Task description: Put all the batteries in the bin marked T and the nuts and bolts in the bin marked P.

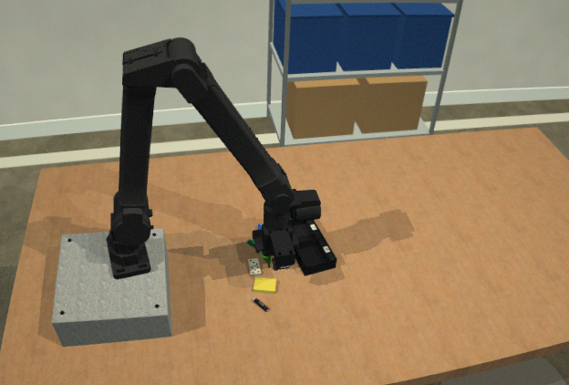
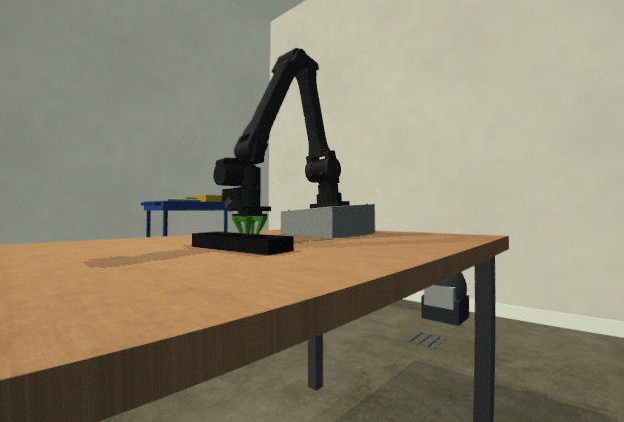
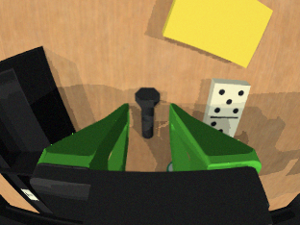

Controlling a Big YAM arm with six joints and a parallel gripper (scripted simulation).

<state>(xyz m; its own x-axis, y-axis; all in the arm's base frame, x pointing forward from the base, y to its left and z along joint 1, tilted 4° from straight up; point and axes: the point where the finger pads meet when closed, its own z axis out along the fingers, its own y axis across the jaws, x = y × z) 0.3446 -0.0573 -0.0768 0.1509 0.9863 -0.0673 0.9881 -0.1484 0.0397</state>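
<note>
Now: the dark bolt 1 cm to the right of my hand. From my hand the other things lie so: yellow block (6 cm to the right, 5 cm behind); then white domino (5 cm behind, 1 cm to the left); then green battery (7 cm to the left, 2 cm behind).
</note>
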